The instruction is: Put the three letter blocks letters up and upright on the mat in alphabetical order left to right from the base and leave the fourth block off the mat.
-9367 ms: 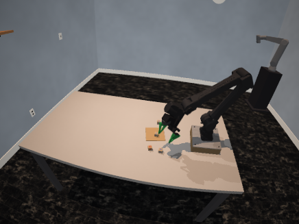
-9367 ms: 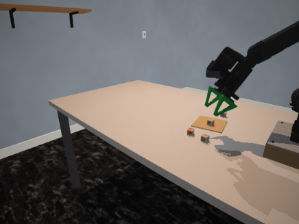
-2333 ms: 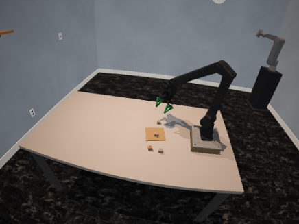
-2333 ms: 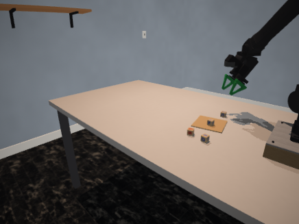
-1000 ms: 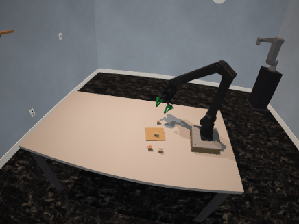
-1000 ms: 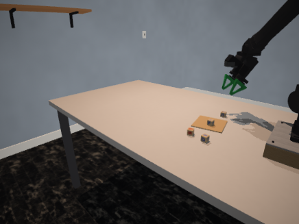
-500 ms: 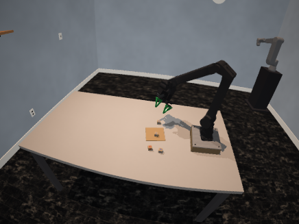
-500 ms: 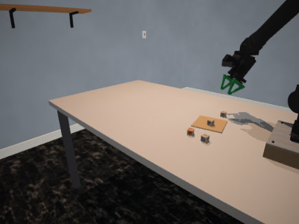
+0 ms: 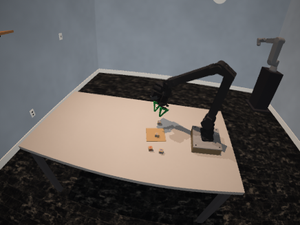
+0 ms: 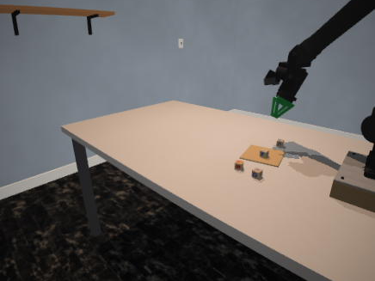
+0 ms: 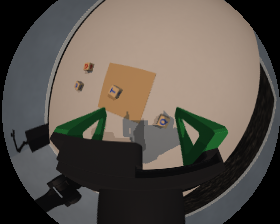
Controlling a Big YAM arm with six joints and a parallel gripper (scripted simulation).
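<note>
Now: hand 140 mm above the mat and 90 mm to the right of it.
</note>
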